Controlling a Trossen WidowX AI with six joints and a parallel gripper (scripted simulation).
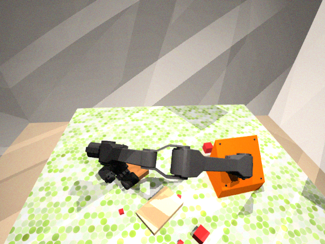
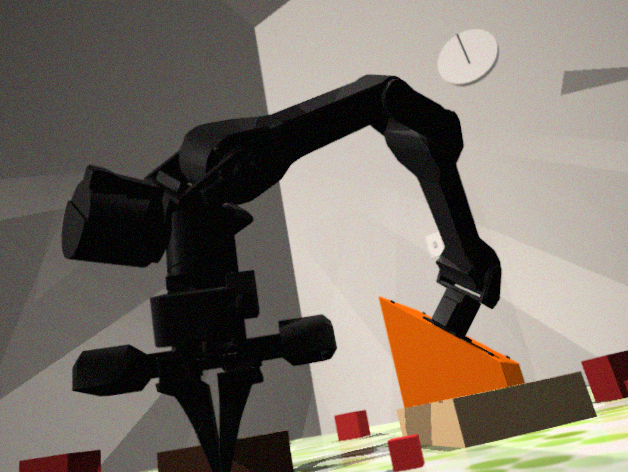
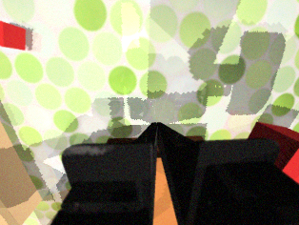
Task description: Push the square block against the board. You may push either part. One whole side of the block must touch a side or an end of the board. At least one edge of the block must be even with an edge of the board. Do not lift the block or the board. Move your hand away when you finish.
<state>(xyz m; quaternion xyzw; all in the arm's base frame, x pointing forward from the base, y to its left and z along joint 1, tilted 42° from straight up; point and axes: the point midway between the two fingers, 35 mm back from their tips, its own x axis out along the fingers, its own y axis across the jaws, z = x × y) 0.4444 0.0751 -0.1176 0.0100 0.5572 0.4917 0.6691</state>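
The tan board lies 16 cm behind my gripper tip, 14 cm to the left of it and 1 cm above it. The rest, counted from my gripper tip: orange-brown square block (5 cm behind, 4 cm to the right, 1 cm above).
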